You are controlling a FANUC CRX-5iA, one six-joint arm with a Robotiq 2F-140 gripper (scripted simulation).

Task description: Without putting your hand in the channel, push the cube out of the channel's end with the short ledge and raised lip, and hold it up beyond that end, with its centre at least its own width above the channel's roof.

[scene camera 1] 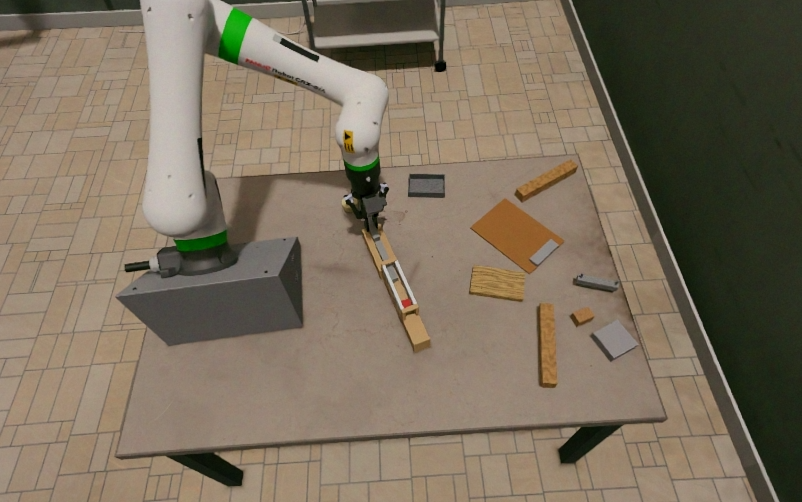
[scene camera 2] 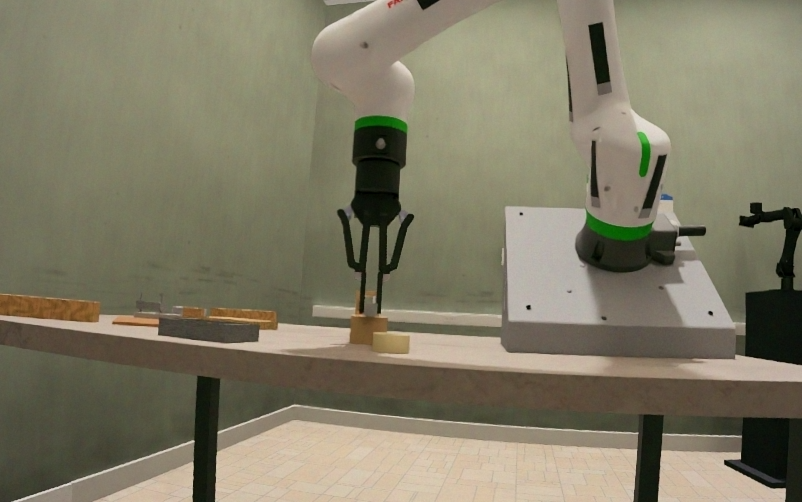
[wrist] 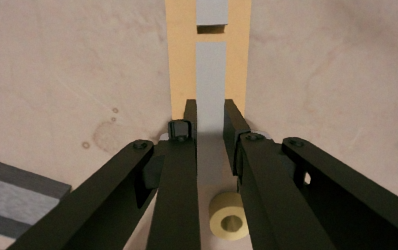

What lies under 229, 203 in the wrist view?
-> A cream ring.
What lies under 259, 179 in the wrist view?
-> My gripper.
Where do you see a grey tray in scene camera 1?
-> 420, 185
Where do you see a grey plate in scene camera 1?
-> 613, 340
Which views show my gripper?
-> Scene camera 1, scene camera 2 and the wrist view: all of them.
